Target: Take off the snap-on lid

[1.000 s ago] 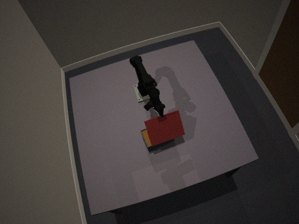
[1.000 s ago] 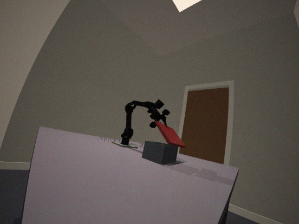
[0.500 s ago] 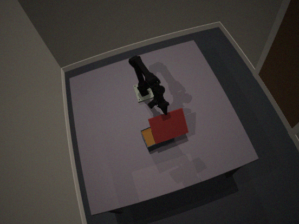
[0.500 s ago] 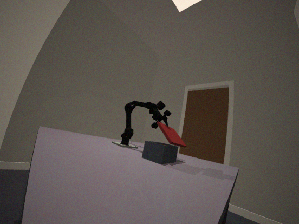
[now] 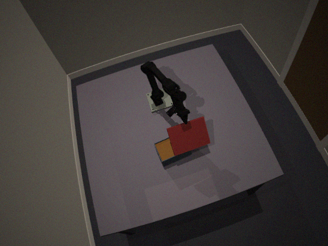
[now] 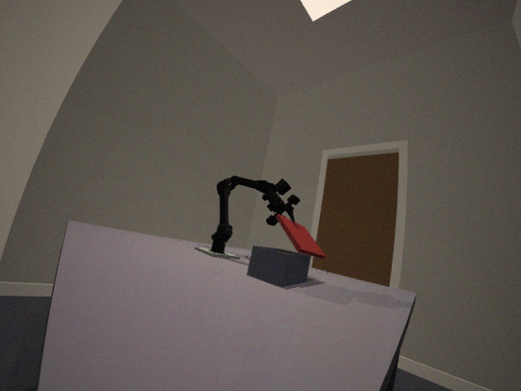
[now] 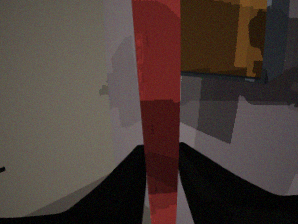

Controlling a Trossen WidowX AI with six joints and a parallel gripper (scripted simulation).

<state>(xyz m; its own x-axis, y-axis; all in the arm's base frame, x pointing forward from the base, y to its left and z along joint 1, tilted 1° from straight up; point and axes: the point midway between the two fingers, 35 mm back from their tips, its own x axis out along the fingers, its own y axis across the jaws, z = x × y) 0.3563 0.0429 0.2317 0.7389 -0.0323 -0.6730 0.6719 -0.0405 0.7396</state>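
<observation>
My gripper tip is now 60 mm short of the red lid, 50 mm above it and 10 mm to the left of it. Also, from my gripper tip: grey storage box 180 mm below, 130 mm to the right, 40 mm ahead.
</observation>
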